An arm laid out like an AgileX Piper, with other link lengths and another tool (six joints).
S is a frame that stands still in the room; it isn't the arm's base.
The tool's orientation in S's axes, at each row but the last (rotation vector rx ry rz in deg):
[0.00 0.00 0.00]
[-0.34 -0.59 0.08]
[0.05 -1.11 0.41]
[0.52 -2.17 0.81]
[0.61 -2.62 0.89]
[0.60 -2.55 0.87]
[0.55 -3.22 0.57]
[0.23 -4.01 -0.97]
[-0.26 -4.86 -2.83]
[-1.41 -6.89 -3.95]
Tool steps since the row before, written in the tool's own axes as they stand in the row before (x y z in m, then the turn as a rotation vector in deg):
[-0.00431 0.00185 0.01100 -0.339 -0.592 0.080]
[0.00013 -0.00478 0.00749 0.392 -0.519 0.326]
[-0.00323 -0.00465 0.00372 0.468 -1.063 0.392]
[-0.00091 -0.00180 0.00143 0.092 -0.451 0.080]
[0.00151 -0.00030 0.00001 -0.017 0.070 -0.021]
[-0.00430 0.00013 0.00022 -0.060 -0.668 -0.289]
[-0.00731 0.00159 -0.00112 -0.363 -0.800 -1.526]
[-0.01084 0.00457 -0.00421 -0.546 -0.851 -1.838]
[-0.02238 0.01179 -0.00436 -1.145 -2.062 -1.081]
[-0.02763 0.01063 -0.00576 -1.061 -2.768 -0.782]
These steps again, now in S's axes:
[-0.00431 0.00185 0.01100 -0.339 -0.592 0.080]
[0.00006 -0.00474 0.00752 0.389 -0.516 0.333]
[-0.00327 -0.00468 0.00365 0.468 -1.060 0.400]
[-0.00094 -0.00183 0.00138 0.095 -0.450 0.079]
[0.00151 -0.00028 0.00008 -0.017 0.070 -0.021]
[-0.00431 0.00006 0.00003 -0.037 -0.666 -0.298]
[-0.00725 0.00153 -0.00151 -0.269 -0.788 -1.551]
[-0.01044 0.00477 -0.00494 -0.430 -0.835 -1.876]
[-0.02132 0.01285 -0.00627 -1.150 -2.010 -1.169]
[-0.02593 0.01229 -0.00927 -1.152 -2.712 -0.848]

